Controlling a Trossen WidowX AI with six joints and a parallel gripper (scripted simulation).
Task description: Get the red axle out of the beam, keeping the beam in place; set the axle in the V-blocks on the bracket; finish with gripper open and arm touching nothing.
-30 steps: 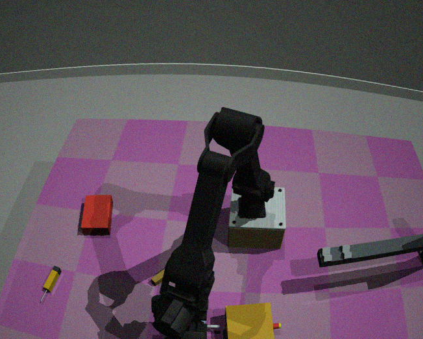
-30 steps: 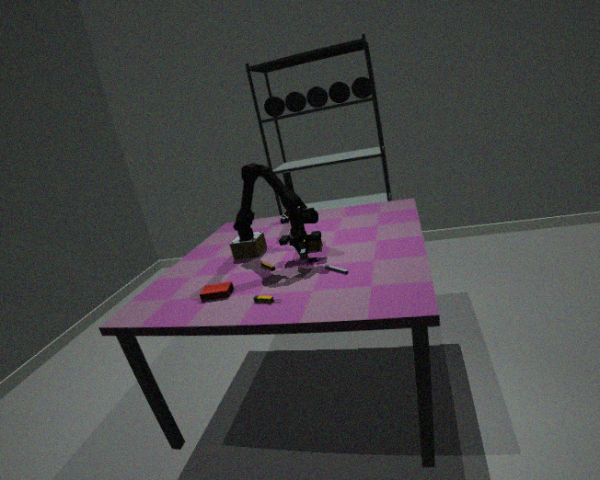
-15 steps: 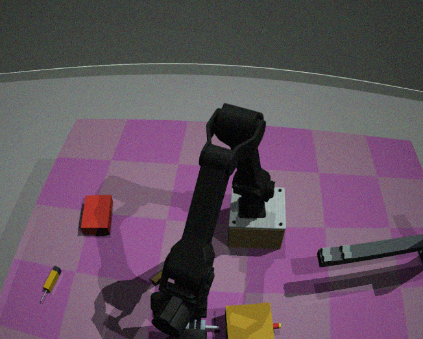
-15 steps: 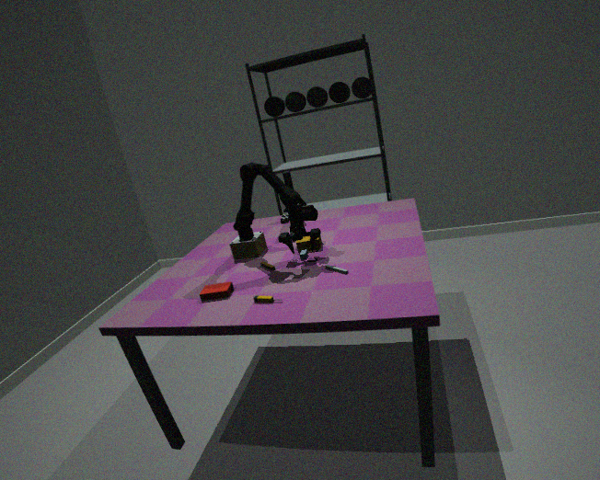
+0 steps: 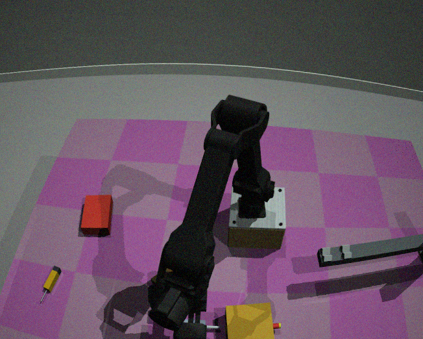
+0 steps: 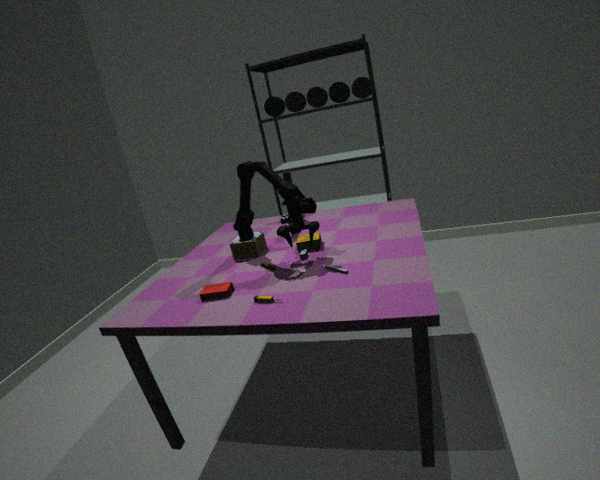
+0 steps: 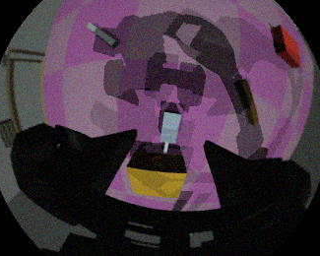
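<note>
Right now the grey-blue peg is 2 cm to the left of my gripper tip and 4 cm below it. The rest, counted from my gripper tip: small yellow screwdriver (9 cm behind, 38 cm to the right, 5 cm below); then brown rod (16 cm behind, 7 cm to the right, 5 cm below); then yellow beam (1 cm ahead, 12 cm to the left, 3 cm below).
</note>
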